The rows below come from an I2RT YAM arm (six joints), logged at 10 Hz.
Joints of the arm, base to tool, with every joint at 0 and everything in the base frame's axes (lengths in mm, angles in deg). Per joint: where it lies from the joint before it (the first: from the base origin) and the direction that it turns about. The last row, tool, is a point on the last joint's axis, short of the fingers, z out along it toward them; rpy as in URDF.
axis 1: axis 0 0 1 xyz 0 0 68
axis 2: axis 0 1 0 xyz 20 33.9 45.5
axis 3: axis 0 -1 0 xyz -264 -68.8 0
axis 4: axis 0 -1 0 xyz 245 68.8 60
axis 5: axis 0 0 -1 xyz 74 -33.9 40.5
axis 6: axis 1 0 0 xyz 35.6 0 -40.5
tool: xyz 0 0 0 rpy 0 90 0
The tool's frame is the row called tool.
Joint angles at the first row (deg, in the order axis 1, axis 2, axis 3, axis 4, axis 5, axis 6):
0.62, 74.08, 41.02, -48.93, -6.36, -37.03
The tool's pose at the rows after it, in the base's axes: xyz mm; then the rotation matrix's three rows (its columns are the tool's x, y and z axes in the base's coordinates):
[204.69 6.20 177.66], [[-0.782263 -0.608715 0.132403], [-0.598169 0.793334 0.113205], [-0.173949 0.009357 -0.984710]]
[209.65 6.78 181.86], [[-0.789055 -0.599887 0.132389], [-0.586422 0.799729 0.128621], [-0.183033 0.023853 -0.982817]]
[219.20 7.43 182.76], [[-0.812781 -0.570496 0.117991], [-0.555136 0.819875 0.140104], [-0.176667 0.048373 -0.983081]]
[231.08 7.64 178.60], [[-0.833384 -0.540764 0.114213], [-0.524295 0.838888 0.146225], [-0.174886 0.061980 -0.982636]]
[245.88 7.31 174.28], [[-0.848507 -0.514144 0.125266], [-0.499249 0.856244 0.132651], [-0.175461 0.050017 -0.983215]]
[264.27 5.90 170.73], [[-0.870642 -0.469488 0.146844], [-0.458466 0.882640 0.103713], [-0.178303 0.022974 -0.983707]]
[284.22 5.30 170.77], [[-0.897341 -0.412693 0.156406], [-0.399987 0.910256 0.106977], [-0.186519 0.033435 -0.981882]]
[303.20 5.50 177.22], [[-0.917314 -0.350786 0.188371], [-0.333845 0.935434 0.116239], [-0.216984 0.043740 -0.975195]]
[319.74 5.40 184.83], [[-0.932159 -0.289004 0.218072], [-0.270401 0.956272 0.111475], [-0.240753 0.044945 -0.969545]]
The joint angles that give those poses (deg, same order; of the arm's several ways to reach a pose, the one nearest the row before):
0.62, 75.00, 42.16, -49.43, -6.42, -36.40
0.62, 75.87, 43.77, -50.16, -7.31, -35.64
0.65, 78.46, 45.98, -50.59, -7.98, -33.45
0.61, 81.69, 47.60, -49.18, -8.34, -31.39
0.61, 85.19, 49.58, -47.04, -7.54, -29.63
0.49, 89.10, 52.35, -44.70, -5.88, -26.96
0.31, 93.19, 56.49, -44.22, -6.09, -23.42
0.26, 95.95, 60.92, -44.01, -6.63, -19.38
0.26, 98.19, 65.15, -44.26, -6.34, -15.53

